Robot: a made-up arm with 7 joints. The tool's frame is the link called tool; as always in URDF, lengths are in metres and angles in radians.
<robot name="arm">
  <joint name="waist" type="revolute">
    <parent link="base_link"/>
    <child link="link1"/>
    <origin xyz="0 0 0" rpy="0 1.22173 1.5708"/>
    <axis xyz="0 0 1"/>
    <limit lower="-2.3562" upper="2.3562"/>
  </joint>
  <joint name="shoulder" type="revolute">
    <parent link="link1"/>
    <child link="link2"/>
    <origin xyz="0 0 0" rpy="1.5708 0 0"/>
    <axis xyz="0 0 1"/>
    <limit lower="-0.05" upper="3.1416"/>
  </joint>
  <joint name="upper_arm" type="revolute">
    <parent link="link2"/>
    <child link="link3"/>
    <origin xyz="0 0 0" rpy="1.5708 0 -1.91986"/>
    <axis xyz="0 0 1"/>
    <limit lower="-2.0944" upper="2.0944"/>
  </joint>
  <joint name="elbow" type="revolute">
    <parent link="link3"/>
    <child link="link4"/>
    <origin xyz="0 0.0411 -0.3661" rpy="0 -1.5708 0"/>
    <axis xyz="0 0 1"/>
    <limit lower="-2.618" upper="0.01"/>
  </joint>
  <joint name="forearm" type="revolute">
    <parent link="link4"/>
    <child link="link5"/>
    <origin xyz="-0.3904 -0.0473 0" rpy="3.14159 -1.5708 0"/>
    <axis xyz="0 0 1"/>
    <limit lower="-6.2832" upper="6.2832"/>
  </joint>
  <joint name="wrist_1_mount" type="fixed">
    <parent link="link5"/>
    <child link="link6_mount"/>
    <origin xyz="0 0 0" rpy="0 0 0"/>
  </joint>
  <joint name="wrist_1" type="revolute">
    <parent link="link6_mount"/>
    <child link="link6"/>
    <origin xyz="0 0 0" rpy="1.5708 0 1.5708"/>
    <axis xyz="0 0 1"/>
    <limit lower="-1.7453" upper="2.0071"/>
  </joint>
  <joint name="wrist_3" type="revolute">
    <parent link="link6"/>
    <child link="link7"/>
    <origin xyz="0 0 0" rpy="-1.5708 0 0"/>
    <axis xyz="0 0 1"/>
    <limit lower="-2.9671" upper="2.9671"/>
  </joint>
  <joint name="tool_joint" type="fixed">
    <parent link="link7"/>
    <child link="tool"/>
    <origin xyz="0 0 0" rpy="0 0 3.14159"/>
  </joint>
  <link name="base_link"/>
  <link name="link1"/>
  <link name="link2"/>
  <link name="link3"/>
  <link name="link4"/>
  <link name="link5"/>
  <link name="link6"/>
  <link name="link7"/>
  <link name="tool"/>
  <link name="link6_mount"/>
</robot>
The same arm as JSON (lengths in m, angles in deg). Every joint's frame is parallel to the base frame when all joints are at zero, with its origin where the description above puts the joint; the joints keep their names.
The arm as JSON. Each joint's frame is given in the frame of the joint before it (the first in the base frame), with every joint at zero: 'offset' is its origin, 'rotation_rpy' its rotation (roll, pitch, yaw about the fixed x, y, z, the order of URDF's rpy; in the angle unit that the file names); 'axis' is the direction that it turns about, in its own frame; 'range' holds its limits. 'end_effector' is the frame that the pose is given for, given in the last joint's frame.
{"length_unit": "m", "angle_unit": "deg", "chain": [{"id": "waist", "offset": [0.0, 0.0, 0.0], "rotation_rpy": [0.0, 0.0, 0.0], "axis": [0.0, 0.9397, 0.342], "range": [-135.0, 135.0]}, {"id": "shoulder", "offset": [0.0, 0.0, 0.0], "rotation_rpy": [0.0, 0.0, 0.0], "axis": [1.0, 0.0, 0.0], "range": [-2.86, 180.0]}, {"id": "upper_arm", "offset": [0.0, 0.0, 0.0], "rotation_rpy": [0.0, 0.0, 0.0], "axis": [0.0, 0.0, 1.0], "range": [-120.0, 120.0]}, {"id": "elbow", "offset": [0.0411, 0.0, -0.3661], "rotation_rpy": [0.0, 0.0, 0.0], "axis": [0.0, 1.0, 0.0], "range": [-150.0, 0.57]}, {"id": "forearm", "offset": [-0.0473, 0.0, -0.3904], "rotation_rpy": [0.0, 0.0, 0.0], "axis": [0.0, 0.0, 1.0], "range": [-360.0, 360.0]}, {"id": "wrist_1", "offset": [0.0, 0.0, 0.0], "rotation_rpy": [0.0, 0.0, 0.0], "axis": [0.0, 1.0, 0.0], "range": [-100.0, 115.0]}, {"id": "wrist_3", "offset": [0.0, 0.0, 0.0], "rotation_rpy": [0.0, 0.0, 0.0], "axis": [0.0, 0.0, 1.0], "range": [-170.0, 170.0]}], "end_effector": {"offset": [0.0, 0.0, 0.0], "rotation_rpy": [0.0, 0.0, 0.0]}}
